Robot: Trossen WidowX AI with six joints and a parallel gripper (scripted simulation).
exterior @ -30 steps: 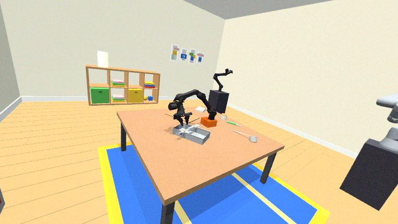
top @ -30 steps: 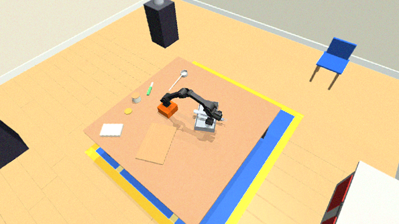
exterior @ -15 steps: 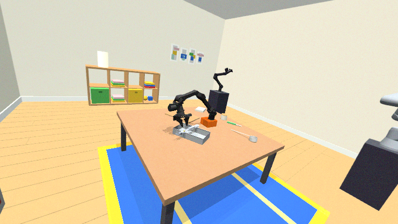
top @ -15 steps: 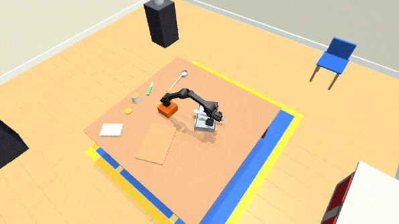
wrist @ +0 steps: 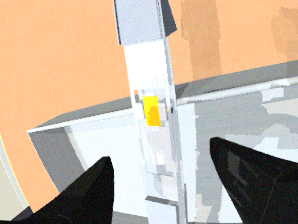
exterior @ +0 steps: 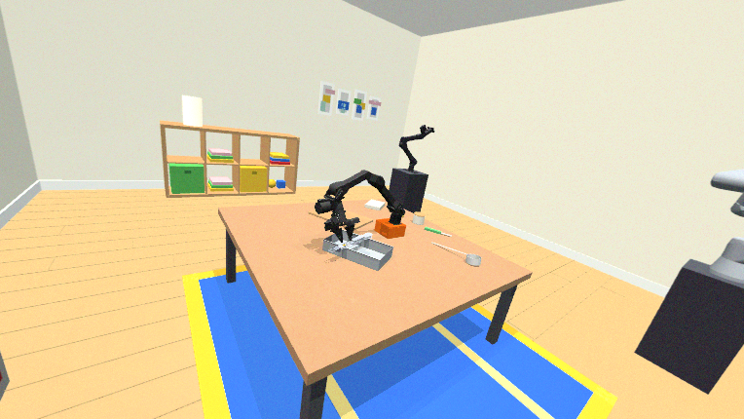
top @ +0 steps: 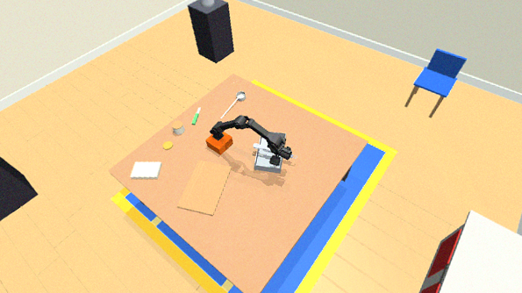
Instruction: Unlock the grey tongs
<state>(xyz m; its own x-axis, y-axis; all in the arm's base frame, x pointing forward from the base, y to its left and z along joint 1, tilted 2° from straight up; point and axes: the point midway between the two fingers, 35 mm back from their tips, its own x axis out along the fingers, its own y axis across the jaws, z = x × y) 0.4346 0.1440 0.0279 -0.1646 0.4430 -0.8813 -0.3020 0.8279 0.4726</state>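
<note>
Now: gripper tip 2 cm short of the yellow lock piece, 1 cm to the right of it and 1 cm above it. The rest, counted from my gripper tip: roasting tin (8 cm behind, 5 cm below); green-handled tool (76 cm behind, 8 cm to the right, 7 cm below); wooden board (48 cm to the right, 23 cm behind, 7 cm below).
</note>
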